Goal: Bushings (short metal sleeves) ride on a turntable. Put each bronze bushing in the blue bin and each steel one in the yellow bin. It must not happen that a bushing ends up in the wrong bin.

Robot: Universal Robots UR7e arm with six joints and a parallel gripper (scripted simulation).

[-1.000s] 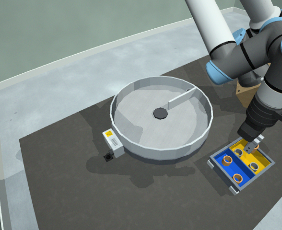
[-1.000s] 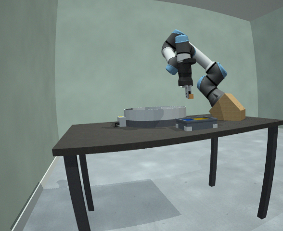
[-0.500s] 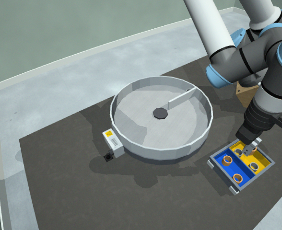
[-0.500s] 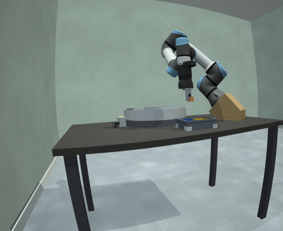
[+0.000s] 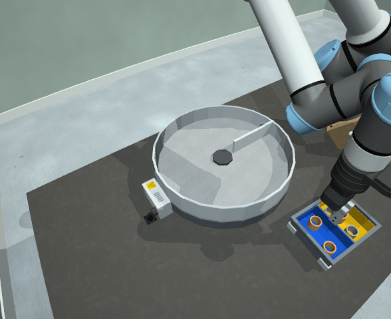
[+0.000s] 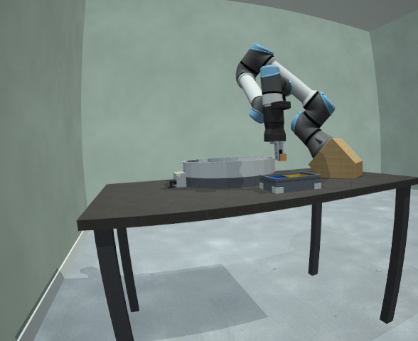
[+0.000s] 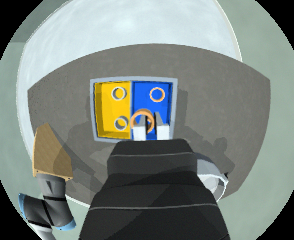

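The bin is 4 cm behind my hand, 1 cm to the left of it and 10 cm below it. Round my hand: turntable: 2 cm ahead, 35 cm to the right, 7 cm below.
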